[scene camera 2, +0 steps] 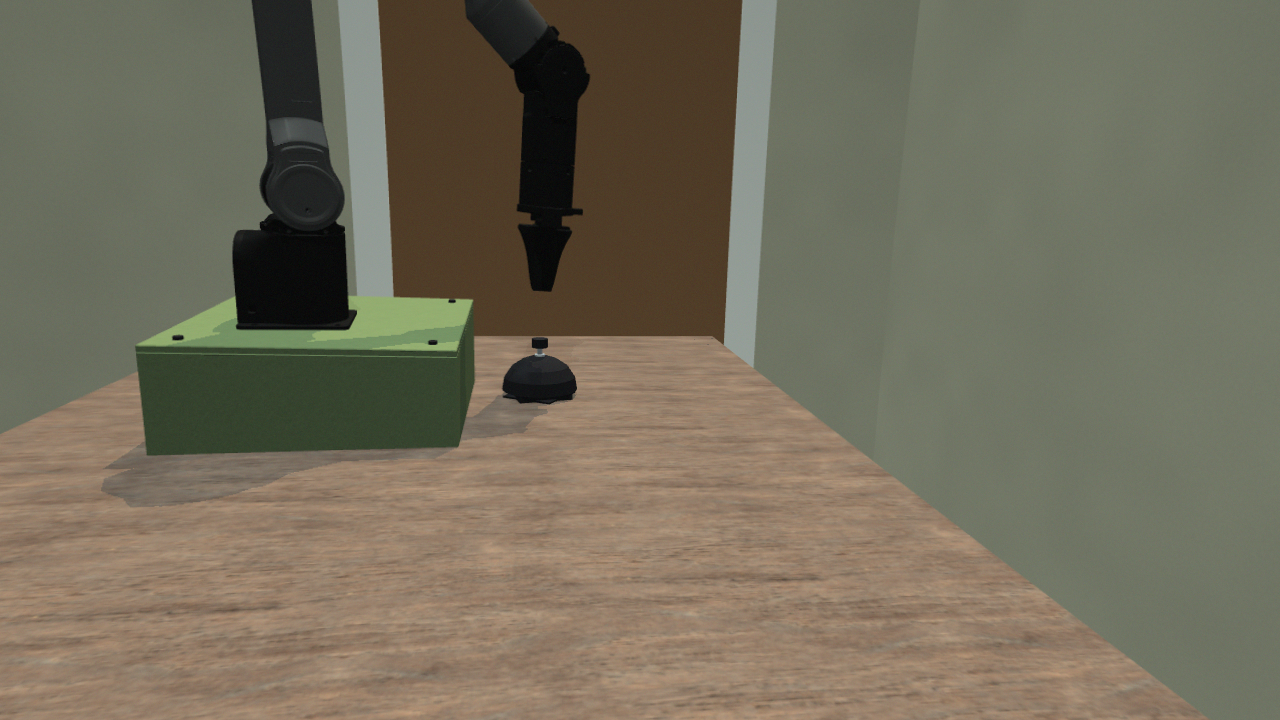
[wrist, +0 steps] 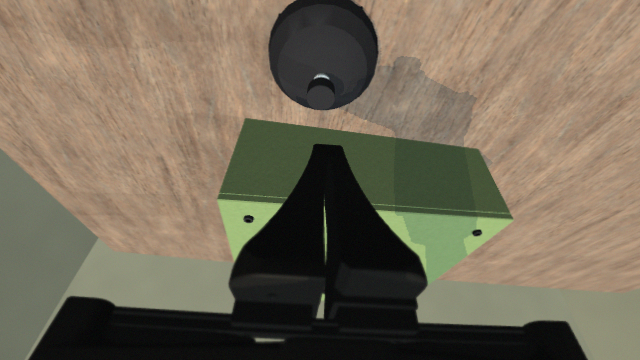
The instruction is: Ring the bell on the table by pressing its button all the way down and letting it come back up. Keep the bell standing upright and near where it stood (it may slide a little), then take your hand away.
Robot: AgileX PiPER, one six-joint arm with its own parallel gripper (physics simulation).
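A black dome-shaped bell (scene camera 2: 539,380) (wrist: 322,45) stands upright on the wooden table (scene camera 2: 572,555) (wrist: 125,100), to the right of the green box in the scene view. Its black button (scene camera 2: 539,342) (wrist: 320,96) stands up on a short silver stem, above the dome. My gripper (scene camera 2: 542,288) (wrist: 326,160) is shut with its fingertips together and nothing between them. It points down above the bell, with a clear gap between the fingertips and the button.
The green box (scene camera 2: 304,398) (wrist: 310,160) carries the arm's base (scene camera 2: 291,277) and stands beside the bell. A grey-green wall (scene camera 2: 1074,268) runs along the table's right side. A brown door panel (scene camera 2: 644,179) is behind the table.
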